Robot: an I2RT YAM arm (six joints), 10 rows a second.
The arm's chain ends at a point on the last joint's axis. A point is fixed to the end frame.
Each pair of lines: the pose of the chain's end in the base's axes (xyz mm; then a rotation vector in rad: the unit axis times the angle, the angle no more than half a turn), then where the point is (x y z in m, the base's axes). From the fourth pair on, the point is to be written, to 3 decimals.
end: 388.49 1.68 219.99 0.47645 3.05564 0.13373
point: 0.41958 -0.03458 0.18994
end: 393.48 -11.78 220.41 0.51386 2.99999 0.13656
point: 0.42478 -0.04913 0.19197
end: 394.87 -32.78 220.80 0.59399 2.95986 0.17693
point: 0.42476 -0.07110 0.19213
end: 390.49 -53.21 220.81 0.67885 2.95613 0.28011
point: 0.418 -0.091 0.189
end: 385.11 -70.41 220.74 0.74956 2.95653 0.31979
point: 0.411 -0.108 0.187
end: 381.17 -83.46 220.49 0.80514 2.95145 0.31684
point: 0.405 -0.122 0.187
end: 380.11 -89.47 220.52 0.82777 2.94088 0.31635
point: 0.403 -0.128 0.187
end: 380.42 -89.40 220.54 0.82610 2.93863 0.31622
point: 0.404 -0.128 0.187
